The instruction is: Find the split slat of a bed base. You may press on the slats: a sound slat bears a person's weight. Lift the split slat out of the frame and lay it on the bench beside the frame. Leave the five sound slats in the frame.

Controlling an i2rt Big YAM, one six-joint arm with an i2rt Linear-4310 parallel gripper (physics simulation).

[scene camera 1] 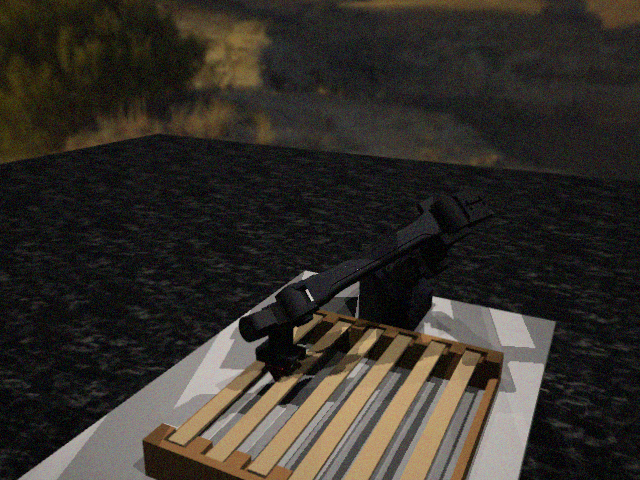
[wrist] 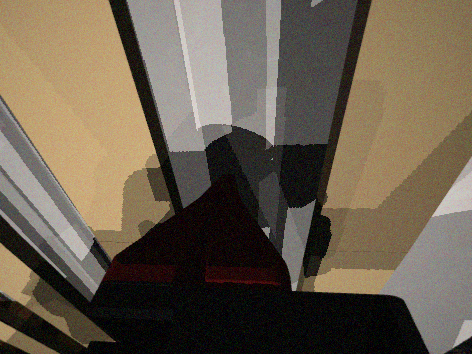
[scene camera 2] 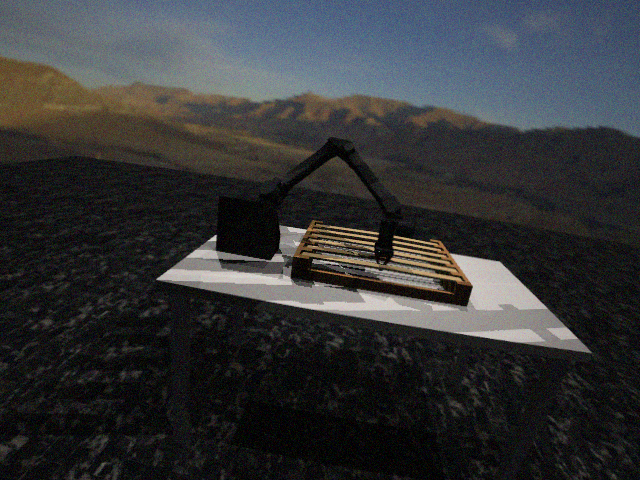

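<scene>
Several tan slats lie across the brown frame, their ends in its notches. No split shows on any slat; parts lie in shadow or behind the arm. My gripper is shut and empty, pointing down near mid-length of the slats. In the wrist view its tip is over the gap between the outermost slat and its neighbour. Whether it touches a slat cannot be told. Both slats look flat.
The white-grey bench extends around the frame, with hard shadows on it. The dark arm base stands at one end of the frame. My arm reaches low over the slats from there.
</scene>
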